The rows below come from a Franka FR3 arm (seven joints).
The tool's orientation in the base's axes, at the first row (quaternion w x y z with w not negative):
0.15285, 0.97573, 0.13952, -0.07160
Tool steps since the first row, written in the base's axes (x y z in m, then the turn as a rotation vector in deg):
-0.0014, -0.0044, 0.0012, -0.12, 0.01, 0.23
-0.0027, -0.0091, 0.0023, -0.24, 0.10, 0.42
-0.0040, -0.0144, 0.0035, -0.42, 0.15, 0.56
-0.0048, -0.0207, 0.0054, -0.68, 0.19, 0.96
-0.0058, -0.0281, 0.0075, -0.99, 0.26, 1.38
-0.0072, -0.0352, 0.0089, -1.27, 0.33, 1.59
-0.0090, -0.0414, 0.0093, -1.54, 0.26, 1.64
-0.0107, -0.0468, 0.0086, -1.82, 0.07, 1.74
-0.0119, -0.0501, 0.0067, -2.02, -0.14, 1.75
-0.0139, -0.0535, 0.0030, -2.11, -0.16, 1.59
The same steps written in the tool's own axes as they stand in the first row. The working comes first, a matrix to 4 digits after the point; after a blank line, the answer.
The tool's axes in the first row as the columns of a matrix, in the base's axes (used below as rounded here):
0.9508, 0.2942, -0.0971
0.2504, -0.9143, -0.3183
-0.1824, 0.2783, -0.9430

-0.0027, 0.0039, 0.0004, -0.15, 0.02, -0.21
-0.0053, 0.0082, 0.0010, -0.28, -0.05, -0.40
-0.0080, 0.0130, 0.0017, -0.46, -0.10, -0.54
-0.0107, 0.0190, 0.0020, -0.77, -0.11, -0.90
-0.0139, 0.0261, 0.0024, -1.13, -0.14, -1.29
-0.0173, 0.0325, 0.0035, -1.41, -0.23, -1.48
-0.0206, 0.0378, 0.0053, -1.70, -0.23, -1.48
-0.0235, 0.0420, 0.0078, -2.03, -0.12, -1.49
-0.0251, 0.0442, 0.0108, -2.27, 0.02, -1.41
-0.0272, 0.0457, 0.0155, -2.34, -0.03, -1.24

